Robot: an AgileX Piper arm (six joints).
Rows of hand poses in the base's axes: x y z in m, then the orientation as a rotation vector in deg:
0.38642, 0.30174, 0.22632, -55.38, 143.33, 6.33
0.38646, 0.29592, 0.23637, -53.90, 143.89, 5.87
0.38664, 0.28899, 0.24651, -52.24, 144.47, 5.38
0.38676, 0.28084, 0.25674, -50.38, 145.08, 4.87
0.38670, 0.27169, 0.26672, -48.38, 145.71, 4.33
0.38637, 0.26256, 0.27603, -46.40, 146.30, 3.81
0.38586, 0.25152, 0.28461, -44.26, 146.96, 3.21
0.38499, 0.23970, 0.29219, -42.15, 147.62, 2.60
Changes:
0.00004, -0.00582, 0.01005, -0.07, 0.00, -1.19
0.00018, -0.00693, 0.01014, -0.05, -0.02, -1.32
0.00012, -0.00815, 0.01023, -0.03, -0.03, -1.47
-0.00006, -0.00915, 0.00998, -0.03, -0.03, -1.57
-0.00033, -0.00913, 0.00931, -0.02, -0.03, -1.55
-0.00051, -0.01104, 0.00858, -0.06, 0.01, -1.68
-0.00087, -0.01182, 0.00758, -0.08, 0.04, -1.66

